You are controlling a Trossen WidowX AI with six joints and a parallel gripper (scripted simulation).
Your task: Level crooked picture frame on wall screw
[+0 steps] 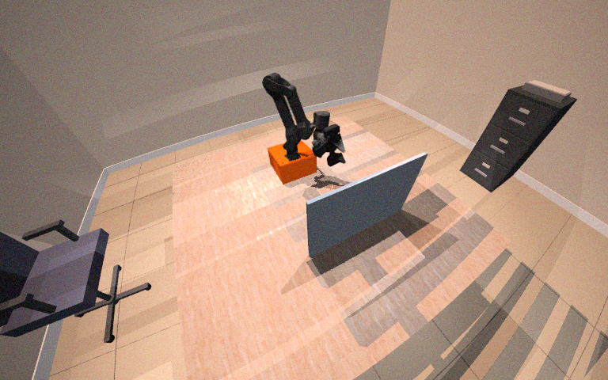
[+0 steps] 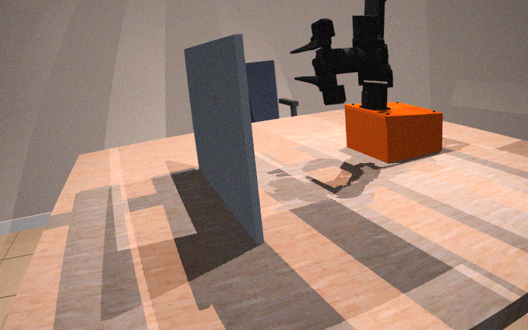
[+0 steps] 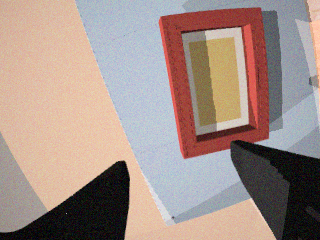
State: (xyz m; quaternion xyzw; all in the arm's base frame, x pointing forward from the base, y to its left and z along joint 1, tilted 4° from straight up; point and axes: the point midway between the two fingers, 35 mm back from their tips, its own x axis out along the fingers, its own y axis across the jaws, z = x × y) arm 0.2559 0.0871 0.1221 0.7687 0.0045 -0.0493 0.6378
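Now: the picture frame 16 cm ahead of my gripper tip, 8 cm below it and 1 cm to the right of it. The rest, counted from my gripper tip: wall panel 17 cm ahead, 10 cm below, 2 cm to the right.
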